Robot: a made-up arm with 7 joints.
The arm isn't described. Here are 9 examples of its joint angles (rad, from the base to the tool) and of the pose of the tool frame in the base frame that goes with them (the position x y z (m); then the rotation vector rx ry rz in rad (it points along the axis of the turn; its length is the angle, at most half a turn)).
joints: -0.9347 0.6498 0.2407 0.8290 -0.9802 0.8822 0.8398
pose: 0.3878 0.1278 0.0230 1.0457 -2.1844 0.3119
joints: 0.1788 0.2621 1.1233 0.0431 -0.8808 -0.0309 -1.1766
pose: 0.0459 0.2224 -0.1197 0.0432 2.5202 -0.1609
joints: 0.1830 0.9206 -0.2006 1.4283 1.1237 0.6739 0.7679
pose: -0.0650 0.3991 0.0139 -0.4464 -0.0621 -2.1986
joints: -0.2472 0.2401 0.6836 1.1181 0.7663 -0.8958 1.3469
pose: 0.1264 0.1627 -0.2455 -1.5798 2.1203 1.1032
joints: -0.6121 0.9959 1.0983 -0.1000 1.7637 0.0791 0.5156
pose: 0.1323 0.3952 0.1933 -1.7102 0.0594 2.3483
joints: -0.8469 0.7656 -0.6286 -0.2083 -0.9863 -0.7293 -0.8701
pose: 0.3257 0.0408 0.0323 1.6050 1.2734 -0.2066
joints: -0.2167 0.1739 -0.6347 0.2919 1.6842 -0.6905 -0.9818
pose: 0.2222 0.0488 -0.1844 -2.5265 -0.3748 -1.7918
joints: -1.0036 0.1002 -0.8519 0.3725 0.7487 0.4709 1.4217
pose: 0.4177 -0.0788 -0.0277 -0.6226 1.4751 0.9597
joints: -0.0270 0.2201 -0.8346 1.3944 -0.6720 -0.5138 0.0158
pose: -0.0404 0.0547 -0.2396 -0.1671 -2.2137 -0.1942
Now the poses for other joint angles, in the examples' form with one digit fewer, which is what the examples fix.
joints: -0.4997 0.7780 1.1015 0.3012 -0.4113 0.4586 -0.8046
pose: 0.250 0.307 0.014 -0.168 2.654 -0.156
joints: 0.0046 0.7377 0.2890 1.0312 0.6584 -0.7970 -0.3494
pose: 0.021 0.336 -0.150 -0.860 -2.203 -1.116
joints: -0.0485 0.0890 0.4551 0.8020 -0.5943 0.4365 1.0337
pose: 0.090 0.044 -0.245 1.393 -1.308 -0.106
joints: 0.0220 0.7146 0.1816 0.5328 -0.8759 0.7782 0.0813
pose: 0.101 0.213 -0.147 0.641 -2.001 0.256
